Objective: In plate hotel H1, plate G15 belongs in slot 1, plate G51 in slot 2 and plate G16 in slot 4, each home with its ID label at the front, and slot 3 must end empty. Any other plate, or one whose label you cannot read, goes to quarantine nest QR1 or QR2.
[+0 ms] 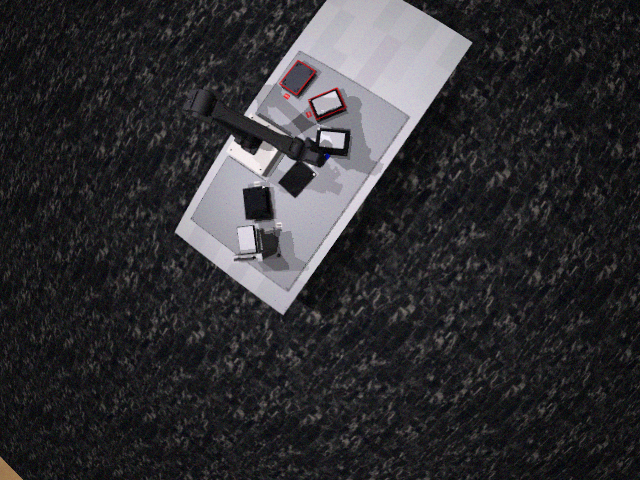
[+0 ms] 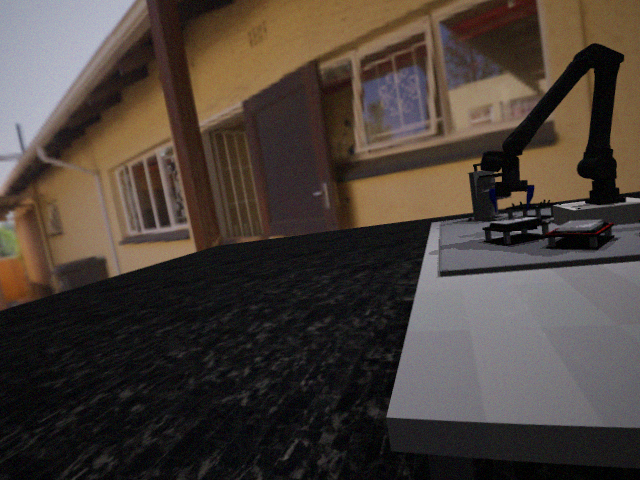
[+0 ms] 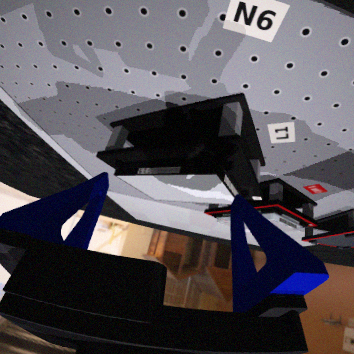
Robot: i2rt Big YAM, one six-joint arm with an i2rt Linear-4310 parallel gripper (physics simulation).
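Places are measured from the arm's base along level axes (x ahead, y left, z up), in centimetres.
Pixels of known places: gripper, fingertip midpoint: (image 1: 322,150) (image 2: 511,211) (image 3: 171,189); arm's base at its link origin: (image 1: 253,142) (image 2: 604,202).
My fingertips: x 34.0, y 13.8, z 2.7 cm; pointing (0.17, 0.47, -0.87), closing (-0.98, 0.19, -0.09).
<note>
Ahead of a thing's pixels: the offset from my fingertips to its top centre. "*": to the spot under its first point. Level surfaces: height alone.
My gripper (image 1: 323,156) (image 2: 511,196) (image 3: 171,189) is open and empty. It is beside and above a black nest @[dx +0.7, dy +7.2, dz -2.8 cm] (image 1: 346,149) (image 3: 180,107) near the label L1. A white-topped plate @[dx +0.7, dy +7.2, dz -2.4 cm] (image 1: 332,139) (image 2: 512,222) (image 3: 202,181) lies on that nest; its side label is too blurred to read. Another white-topped plate @[dx -12.4, dy +22.6, dz -3.4 cm] (image 1: 326,102) (image 2: 581,225) lies on a red-rimmed nest (image 1: 342,109) (image 2: 607,230). The other red-rimmed nest @[dx -33.8, dy +27.4, dz -4.2 cm] (image 1: 297,77) shows a dark top with no white plate. A tall grey structure @[* dx +1.4, dy -55.3, dz +5.6 cm] (image 2: 480,193), seemingly the plate hotel, stands behind the gripper; its slots cannot be made out.
Two black pieces of equipment @[dx -5.4, dy -18.1, dz -7.0 cm] (image 1: 297,179) @[dx -16.2, dy -40.0, dz -1.2 cm] (image 1: 257,202) stand on the grey mat @[dz -8.8 cm] (image 1: 315,222), near the arm's white base (image 1: 266,164). A white-topped item @[dx -5.3, dy -53.9, dz +13.3 cm] (image 1: 246,239) lies at the mat's lower end, beside a dark upright structure @[* dx -0.5, dy -54.6, dz -8.0 cm] (image 1: 268,242).
</note>
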